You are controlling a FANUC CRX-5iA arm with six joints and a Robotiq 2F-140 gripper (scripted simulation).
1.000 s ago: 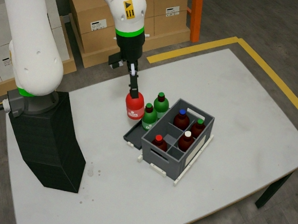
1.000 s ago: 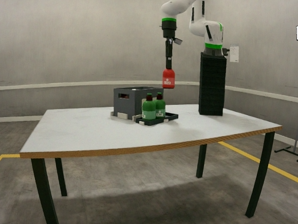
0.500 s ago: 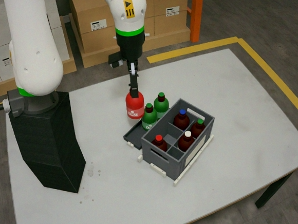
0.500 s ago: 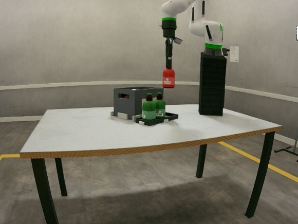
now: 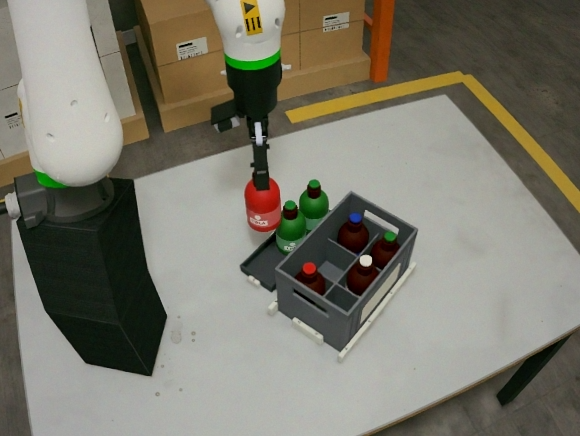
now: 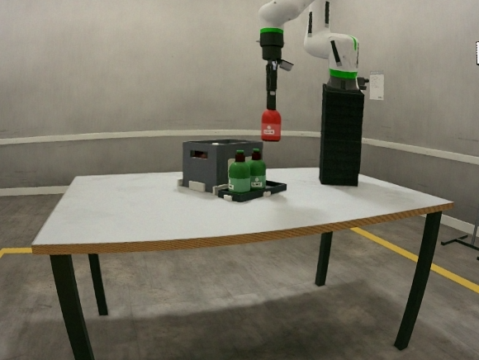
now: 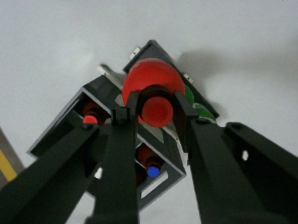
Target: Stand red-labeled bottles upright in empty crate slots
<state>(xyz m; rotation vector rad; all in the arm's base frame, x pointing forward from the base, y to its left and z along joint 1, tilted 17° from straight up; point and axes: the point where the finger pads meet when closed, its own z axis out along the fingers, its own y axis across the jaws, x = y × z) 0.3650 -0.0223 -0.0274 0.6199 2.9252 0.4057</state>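
Right now my hand is 80 mm above the red-labeled bottle. Also, from my hand: dark tray: 80 mm ahead, 30 mm to the left, 330 mm below; grey crate: 120 mm ahead, 150 mm to the right, 260 mm below.
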